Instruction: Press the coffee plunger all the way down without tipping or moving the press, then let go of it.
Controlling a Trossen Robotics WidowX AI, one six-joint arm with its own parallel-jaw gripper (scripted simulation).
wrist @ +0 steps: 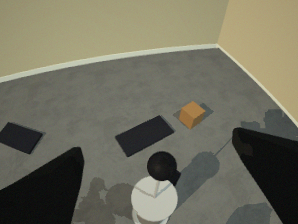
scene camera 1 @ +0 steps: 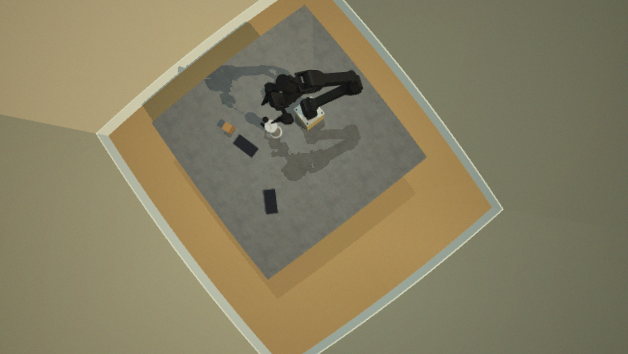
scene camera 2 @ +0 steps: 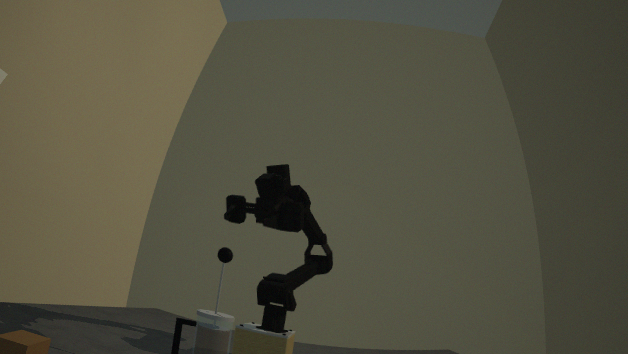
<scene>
my gripper: wrist; scene camera 1 266, 114; scene camera 2
same spot on my gripper: (wrist: 56, 185) = (scene camera 2: 271, 214)
</scene>
